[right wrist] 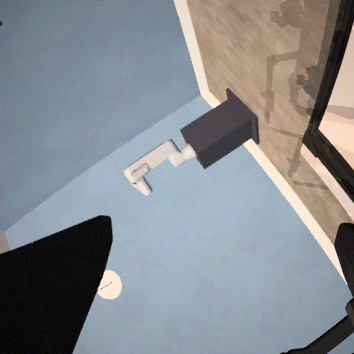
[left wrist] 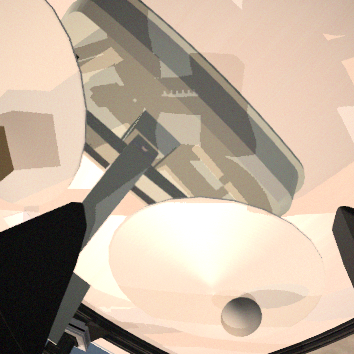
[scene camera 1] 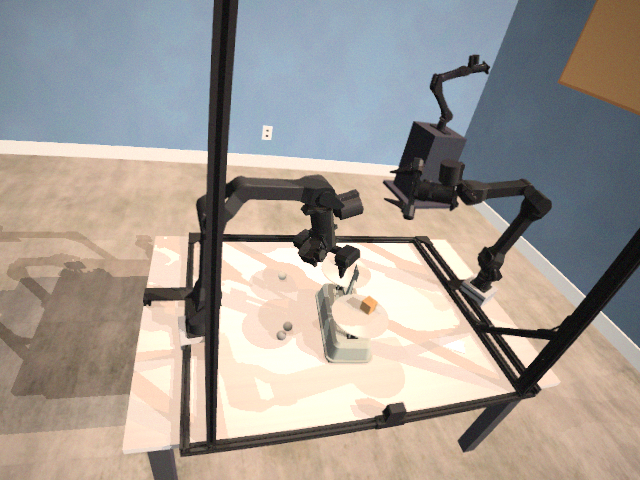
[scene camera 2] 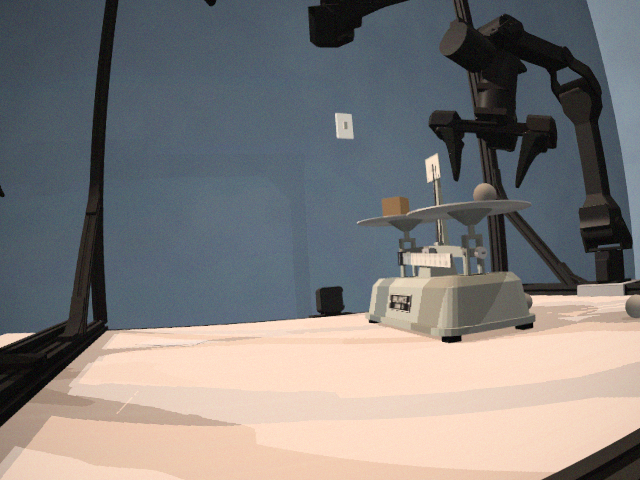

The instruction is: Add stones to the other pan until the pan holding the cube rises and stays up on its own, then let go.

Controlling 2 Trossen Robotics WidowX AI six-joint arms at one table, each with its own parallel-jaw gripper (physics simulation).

Labels:
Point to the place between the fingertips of the left gripper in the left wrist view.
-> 215,218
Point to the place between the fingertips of the left gripper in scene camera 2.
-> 485,183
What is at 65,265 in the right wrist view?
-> The right gripper.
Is the right gripper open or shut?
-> Open.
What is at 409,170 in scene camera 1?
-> The right gripper.

